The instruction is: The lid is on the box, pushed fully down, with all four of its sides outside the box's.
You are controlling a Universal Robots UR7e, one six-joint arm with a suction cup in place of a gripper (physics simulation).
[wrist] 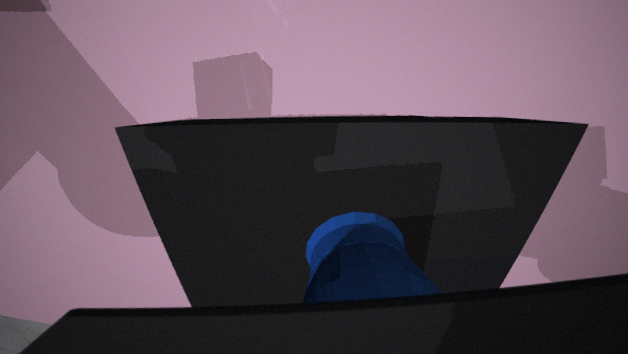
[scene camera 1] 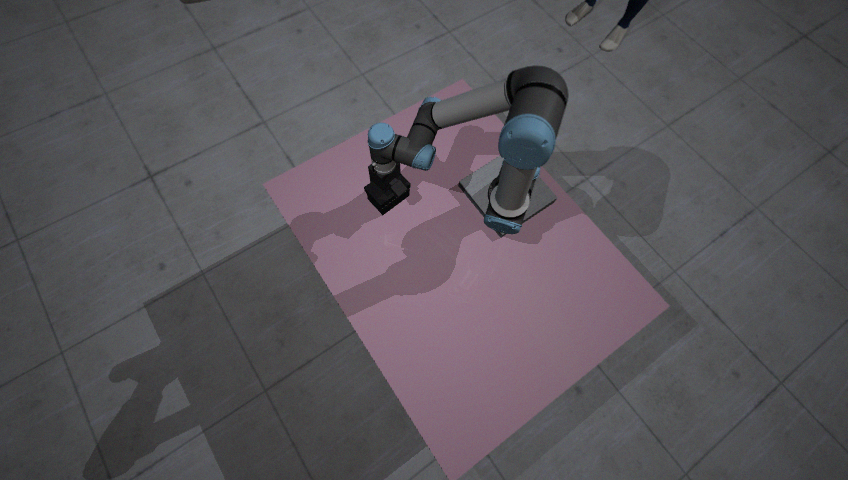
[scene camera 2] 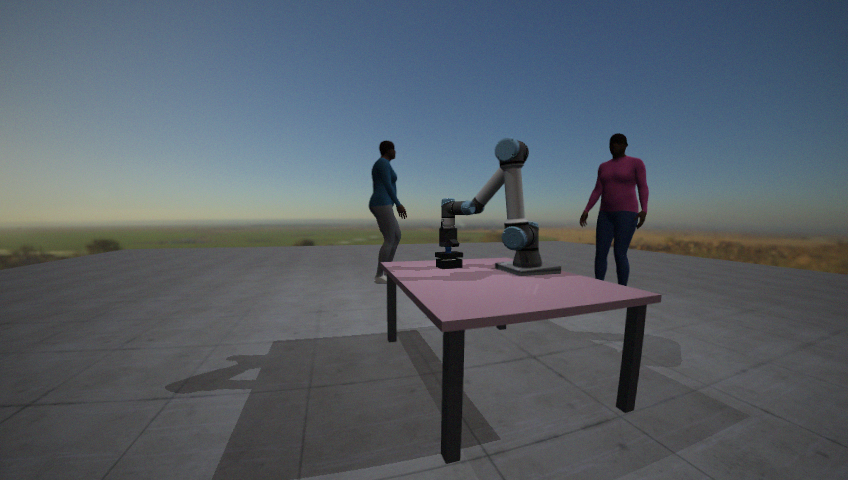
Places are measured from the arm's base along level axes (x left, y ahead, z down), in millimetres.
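Pixels of known places: hand, its tool point: (wrist: 349, 230) (scene camera 2: 448, 254); arm's base, origin of its link: (scene camera 2: 527, 265).
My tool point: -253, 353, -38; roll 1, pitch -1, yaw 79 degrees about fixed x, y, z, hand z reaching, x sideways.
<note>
Ahead of a thing's pixels: the offset from my tool point to its top centre, as dx, dy, dz. Level surfaces: height alone.
The black lid @(-1, -4, -14) (scene camera 1: 382, 200) (scene camera 2: 448, 254) (wrist: 240, 200) hangs level from my blue suction cup (scene camera 2: 448, 249) (wrist: 357, 240), which touches its top face. The black box @(+0, -6, +26) (scene camera 1: 383, 209) (scene camera 2: 449, 264) stands on the table directly under the lid. In scene camera 2 a thin gap shows between the lid and the box, so the lid sits slightly above it. In the wrist view the lid hides the box. The lid's side walls relative to the box's walls are too small to tell.
The pink table @(dz +73) (scene camera 1: 505, 344) (scene camera 2: 535, 297) carries the arm's grey base plate (scene camera 1: 474, 183) (scene camera 2: 550, 270), to the right of the box in scene camera 2. One person (scene camera 2: 385, 184) stands behind the table's left end, another (scene camera 2: 621, 184) behind the right. Arm shadows cross the table.
</note>
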